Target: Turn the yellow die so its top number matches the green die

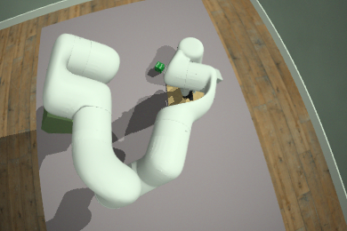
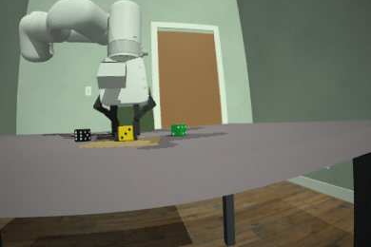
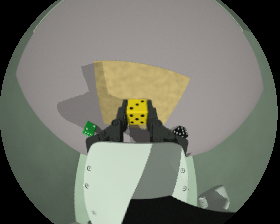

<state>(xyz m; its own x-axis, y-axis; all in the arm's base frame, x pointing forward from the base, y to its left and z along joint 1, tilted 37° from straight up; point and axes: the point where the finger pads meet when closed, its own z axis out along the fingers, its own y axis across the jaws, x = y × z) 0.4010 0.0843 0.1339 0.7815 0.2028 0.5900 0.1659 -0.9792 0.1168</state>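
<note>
The yellow die is 1 cm below my hand. Round my hand: green die 10 cm behind, 11 cm to the left, 1 cm below; black die 6 cm behind, 13 cm to the right, 1 cm below; mat 2 cm below.
</note>
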